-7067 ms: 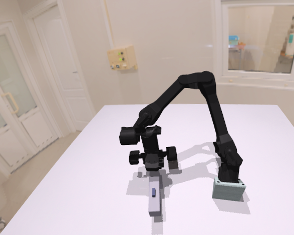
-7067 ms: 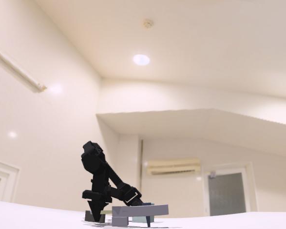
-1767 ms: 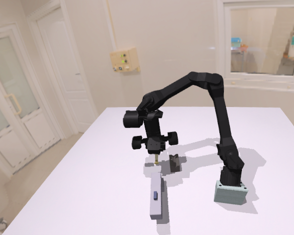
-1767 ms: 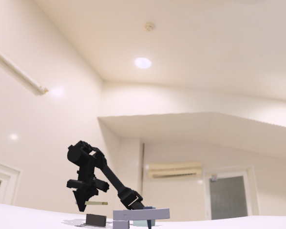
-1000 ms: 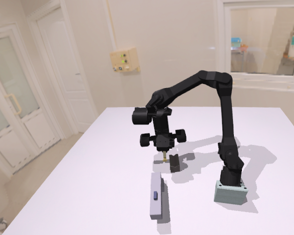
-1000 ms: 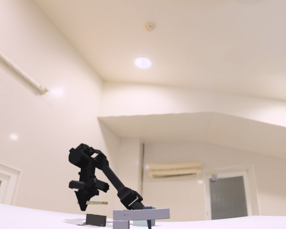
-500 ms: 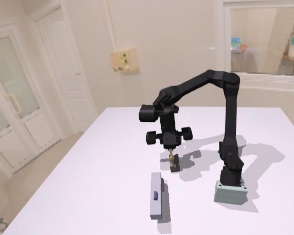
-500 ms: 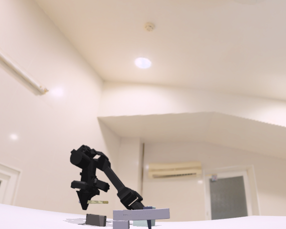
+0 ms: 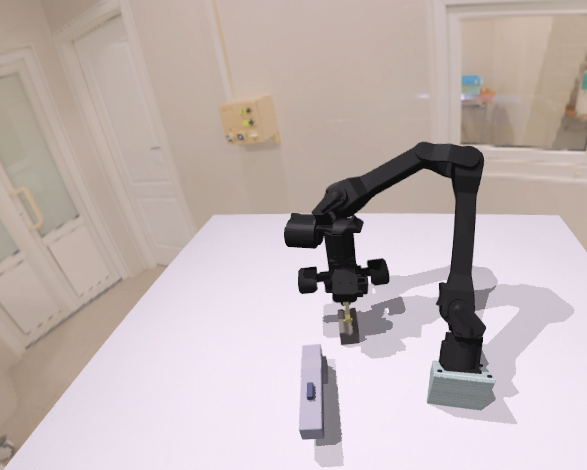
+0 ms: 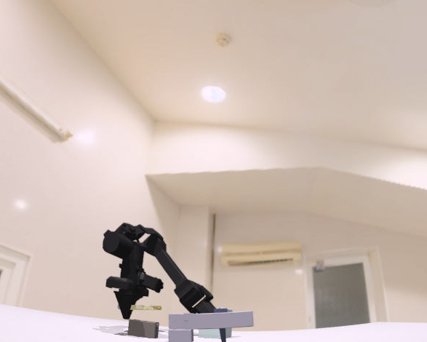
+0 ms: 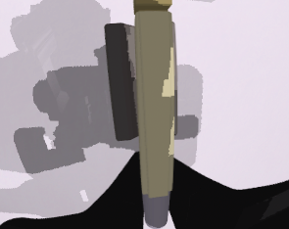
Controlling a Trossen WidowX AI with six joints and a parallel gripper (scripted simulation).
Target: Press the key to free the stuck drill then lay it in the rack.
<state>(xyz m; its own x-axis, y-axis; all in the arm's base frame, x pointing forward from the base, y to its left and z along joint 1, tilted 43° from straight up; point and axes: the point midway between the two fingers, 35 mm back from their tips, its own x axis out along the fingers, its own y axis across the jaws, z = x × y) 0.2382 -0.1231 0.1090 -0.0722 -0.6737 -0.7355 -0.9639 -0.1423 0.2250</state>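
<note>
My gripper tip is 1 cm past the drill, 4 cm to the right of it and 4 cm below it. From my gripper tip the other things lie so: housing: 2 cm ahead, 23 cm to the left, 1 cm above; rack: 1 cm behind, 5 cm to the left, 2 cm below; blue key: 1 cm ahead, 25 cm to the left, 1 cm above.
</note>
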